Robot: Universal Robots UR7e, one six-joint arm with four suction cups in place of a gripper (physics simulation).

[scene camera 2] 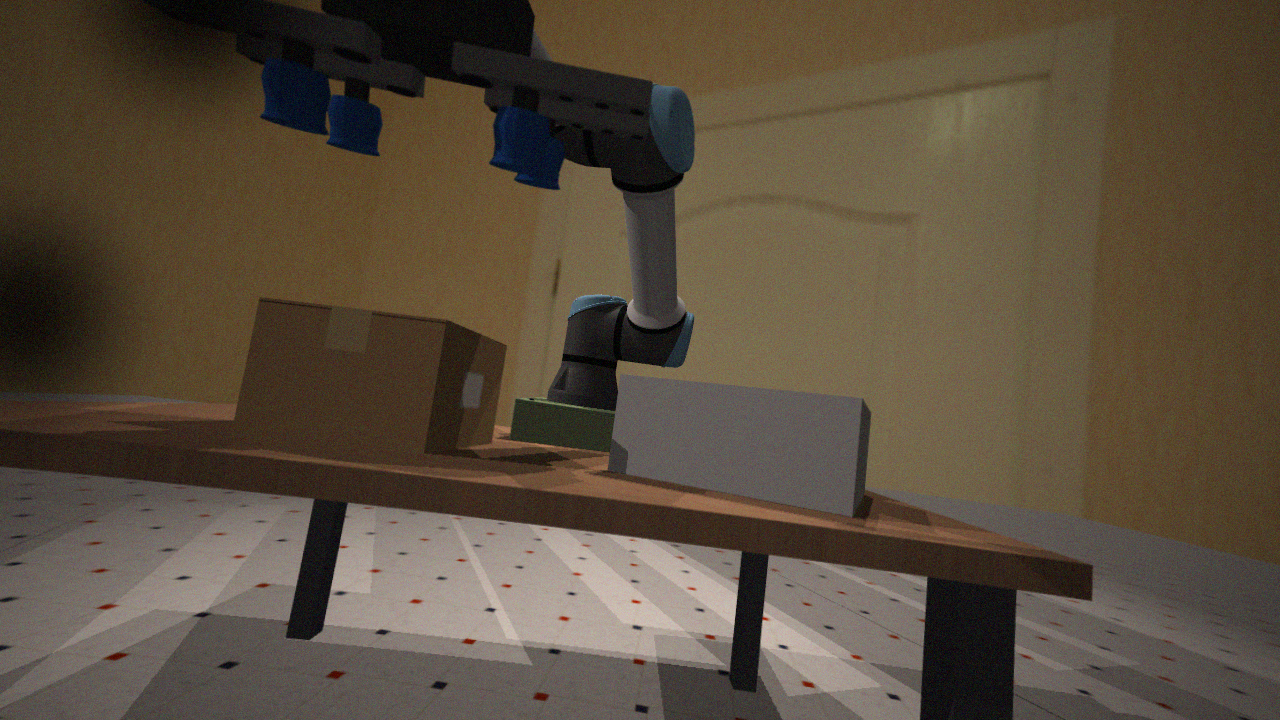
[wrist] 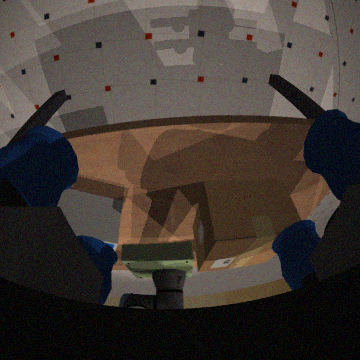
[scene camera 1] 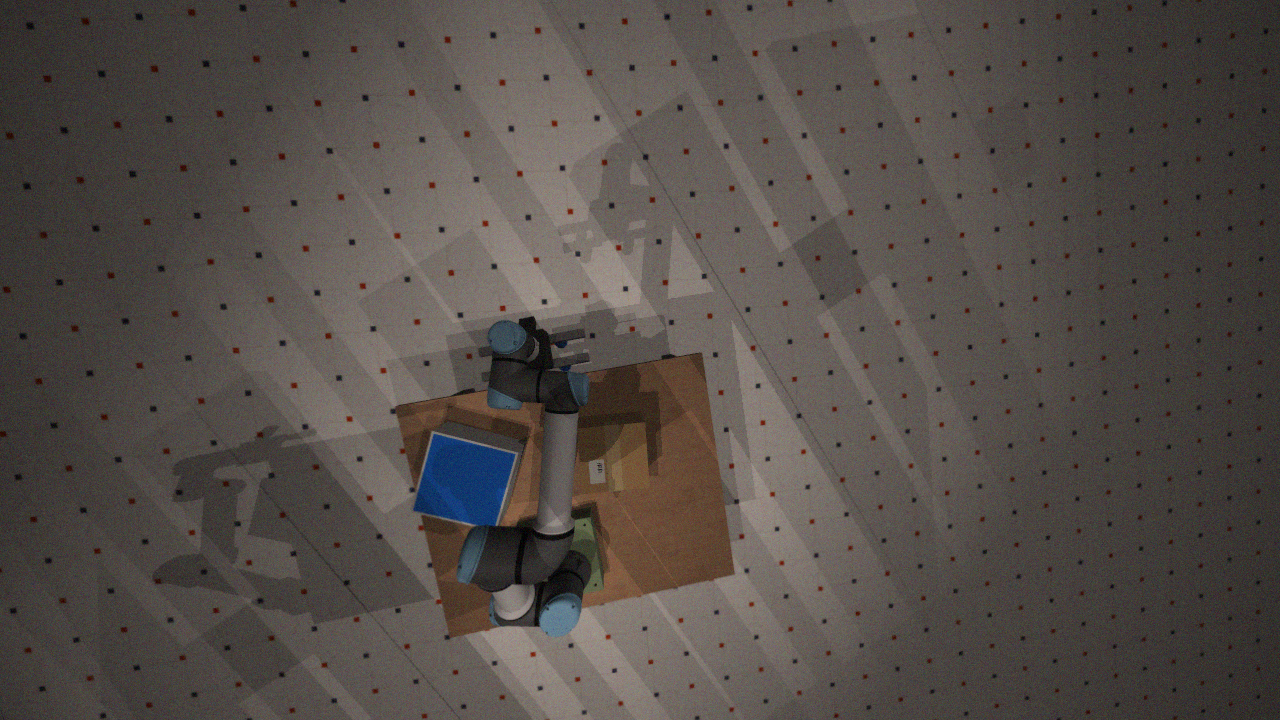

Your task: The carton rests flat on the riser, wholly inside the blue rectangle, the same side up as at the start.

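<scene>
The brown carton (scene camera 1: 631, 456) (scene camera 2: 340, 385) (wrist: 245, 212) rests flat on the table, apart from the riser, with tape and a white label; the arm partly hides it in scene camera 1. The grey box-shaped riser (scene camera 1: 483, 433) (scene camera 2: 733, 438) (wrist: 95, 215) stands beside it on the table. The blue rectangle (scene camera 1: 465, 479) with a pale border covers the riser's top; the top face does not show in scene camera 2. My gripper (scene camera 1: 535, 351) (scene camera 2: 427, 125) (wrist: 192, 207) is open: its four blue cups hold nothing. It hangs higher than the carton and riser, around the table edge opposite the arm's base.
The wooden table (scene camera 1: 684, 528) (scene camera 2: 1002, 550) (wrist: 95, 150) bears everything. A green block (scene camera 1: 588, 559) (scene camera 2: 563, 422) (wrist: 157, 257) stands at the arm's base, behind and between the carton and riser. The arm's grey link (scene camera 1: 558, 465) (scene camera 2: 651, 250) passes above the gap between them.
</scene>
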